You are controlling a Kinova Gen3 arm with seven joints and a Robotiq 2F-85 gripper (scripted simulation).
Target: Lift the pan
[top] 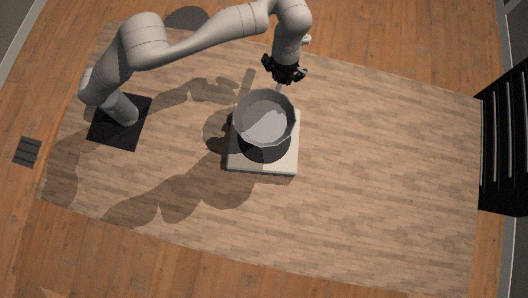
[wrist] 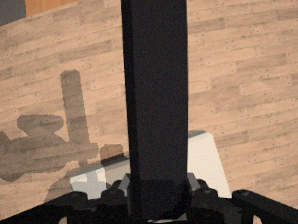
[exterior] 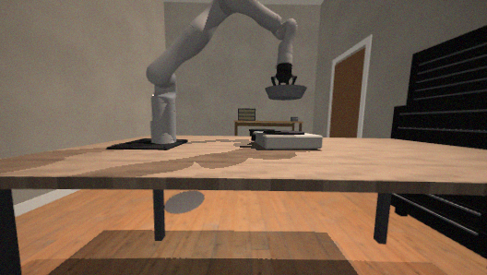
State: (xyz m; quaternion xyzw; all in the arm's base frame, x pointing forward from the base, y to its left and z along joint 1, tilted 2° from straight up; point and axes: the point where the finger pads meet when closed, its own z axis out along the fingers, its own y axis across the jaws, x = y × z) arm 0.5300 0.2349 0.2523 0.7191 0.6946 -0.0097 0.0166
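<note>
Now: the pan 7 cm to the right of my hand and 2 cm below it. Also, from my hand: hot plate (23 cm below, 14 cm to the right, 2 cm behind).
</note>
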